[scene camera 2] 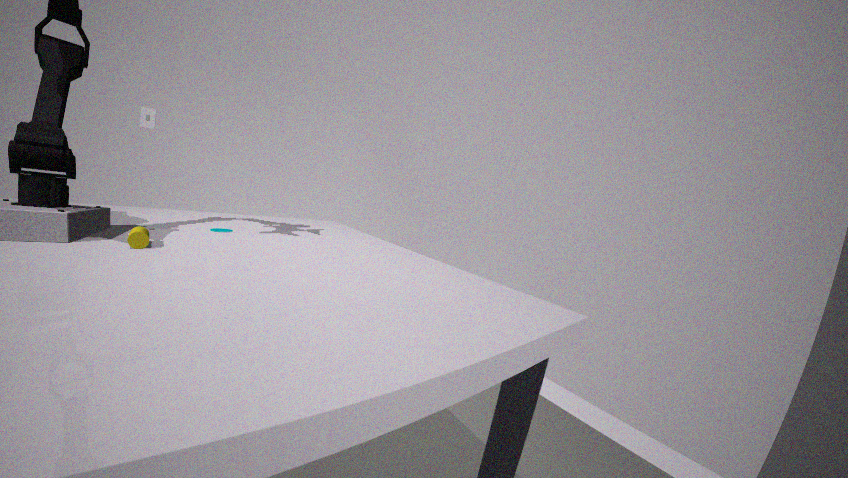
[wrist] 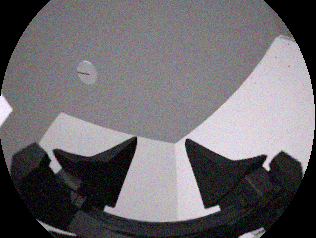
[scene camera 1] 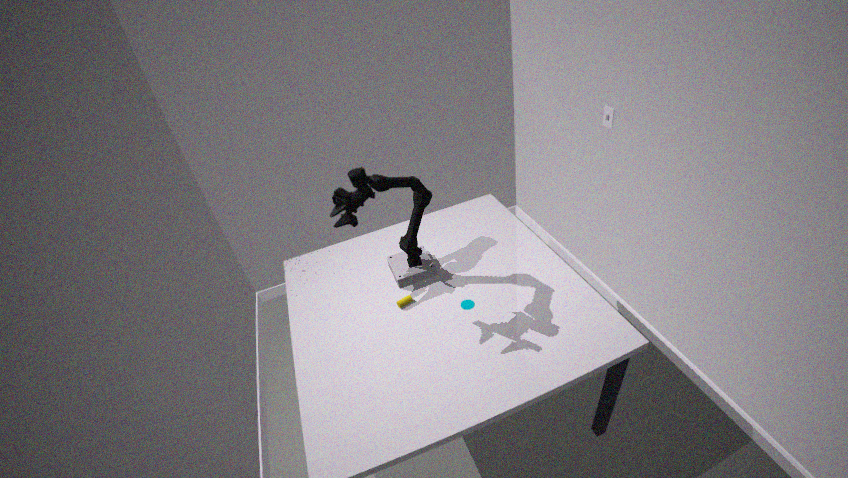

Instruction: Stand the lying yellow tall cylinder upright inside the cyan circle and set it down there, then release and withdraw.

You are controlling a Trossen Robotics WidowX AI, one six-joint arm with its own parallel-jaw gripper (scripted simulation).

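The wrist view shows the gripper, and so does scene camera 1. A single spot on the gripper appears in both, since (wrist: 221,181) and (scene camera 1: 344,216) are the same spot. In scene camera 2 the gripper is out of frame.
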